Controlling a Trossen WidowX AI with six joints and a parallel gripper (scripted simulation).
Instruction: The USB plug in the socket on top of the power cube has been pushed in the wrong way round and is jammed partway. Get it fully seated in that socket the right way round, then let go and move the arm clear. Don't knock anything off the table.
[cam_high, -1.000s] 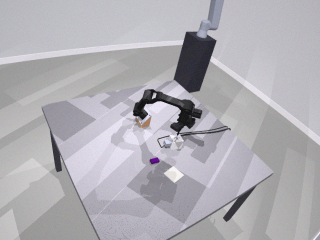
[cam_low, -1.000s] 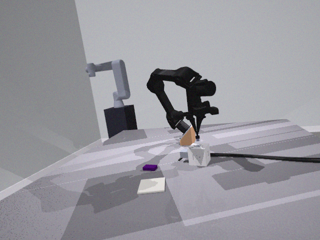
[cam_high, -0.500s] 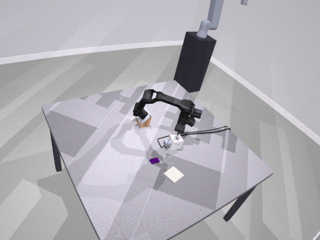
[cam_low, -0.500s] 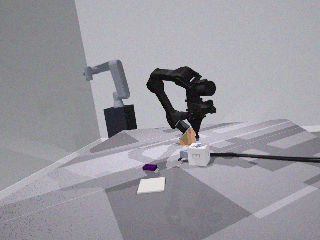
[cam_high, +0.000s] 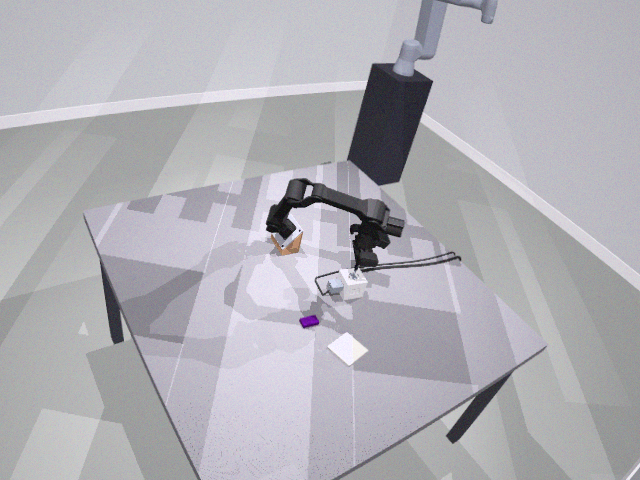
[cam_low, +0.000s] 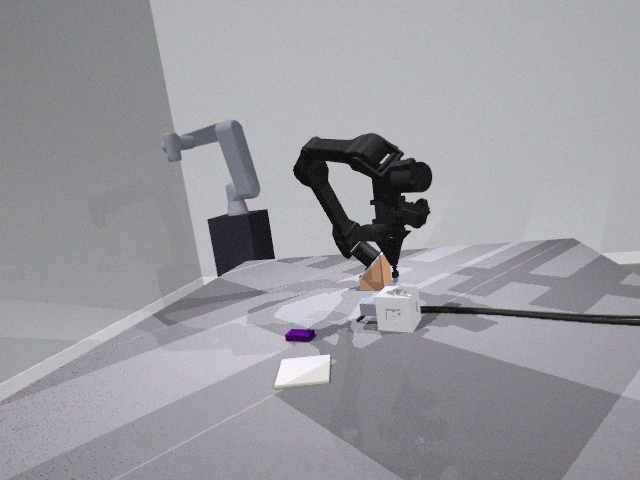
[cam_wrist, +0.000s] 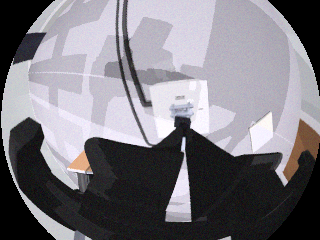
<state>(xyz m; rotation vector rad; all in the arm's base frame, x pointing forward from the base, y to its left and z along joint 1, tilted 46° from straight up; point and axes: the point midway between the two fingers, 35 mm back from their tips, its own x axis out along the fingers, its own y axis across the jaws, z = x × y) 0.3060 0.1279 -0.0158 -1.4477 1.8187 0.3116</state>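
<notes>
Now: gripper tip 20 mm above the small USB plug. Round my gripper tip: USB socket: 70 mm below; purple block: 70 mm ahead, 210 mm to the right, 130 mm below; flat white tile: 220 mm ahead, 150 mm to the right, 130 mm below.
</notes>
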